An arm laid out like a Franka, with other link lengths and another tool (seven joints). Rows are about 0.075 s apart.
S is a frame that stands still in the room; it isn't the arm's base.
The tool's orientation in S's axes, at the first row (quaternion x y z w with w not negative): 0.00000, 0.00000, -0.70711, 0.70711
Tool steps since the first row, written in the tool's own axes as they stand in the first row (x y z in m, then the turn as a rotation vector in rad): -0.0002, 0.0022, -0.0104, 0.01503, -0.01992, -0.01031; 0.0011, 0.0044, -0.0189, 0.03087, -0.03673, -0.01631; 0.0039, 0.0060, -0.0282, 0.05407, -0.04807, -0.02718; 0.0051, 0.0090, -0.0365, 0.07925, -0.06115, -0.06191; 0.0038, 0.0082, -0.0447, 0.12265, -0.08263, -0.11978; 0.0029, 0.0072, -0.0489, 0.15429, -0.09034, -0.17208; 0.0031, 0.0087, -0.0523, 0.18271, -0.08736, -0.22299; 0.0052, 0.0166, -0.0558, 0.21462, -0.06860, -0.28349; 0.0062, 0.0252, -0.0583, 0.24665, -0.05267, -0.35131; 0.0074, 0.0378, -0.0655, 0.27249, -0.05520, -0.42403; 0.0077, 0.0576, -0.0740, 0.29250, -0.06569, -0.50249; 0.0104, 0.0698, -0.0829, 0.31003, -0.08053, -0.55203; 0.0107, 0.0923, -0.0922, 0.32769, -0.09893, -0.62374
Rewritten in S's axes. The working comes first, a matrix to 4 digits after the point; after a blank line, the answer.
The tool's axes in the first row as the columns of a matrix, in S's axes (used below as rounded here):
0.0000, 1.0000, 0.0000
-1.0000, 0.0000, 0.0000
0.0000, 0.0000, 1.0000

0.0022, 0.0002, -0.0104, -0.01992, -0.01503, -0.01031; 0.0044, -0.0011, -0.0189, -0.03673, -0.03087, -0.01631; 0.0060, -0.0039, -0.0282, -0.04807, -0.05407, -0.02718; 0.0090, -0.0051, -0.0365, -0.06115, -0.07925, -0.06191; 0.0082, -0.0038, -0.0447, -0.08263, -0.12265, -0.11978; 0.0072, -0.0029, -0.0489, -0.09034, -0.15429, -0.17208; 0.0087, -0.0031, -0.0523, -0.08736, -0.18271, -0.22299; 0.0166, -0.0052, -0.0558, -0.06860, -0.21462, -0.28349; 0.0252, -0.0062, -0.0583, -0.05267, -0.24665, -0.35131; 0.0378, -0.0074, -0.0655, -0.05520, -0.27249, -0.42403; 0.0576, -0.0077, -0.0740, -0.06569, -0.29250, -0.50249; 0.0698, -0.0104, -0.0829, -0.08053, -0.31003, -0.55203; 0.0923, -0.0107, -0.0922, -0.09893, -0.32769, -0.62374
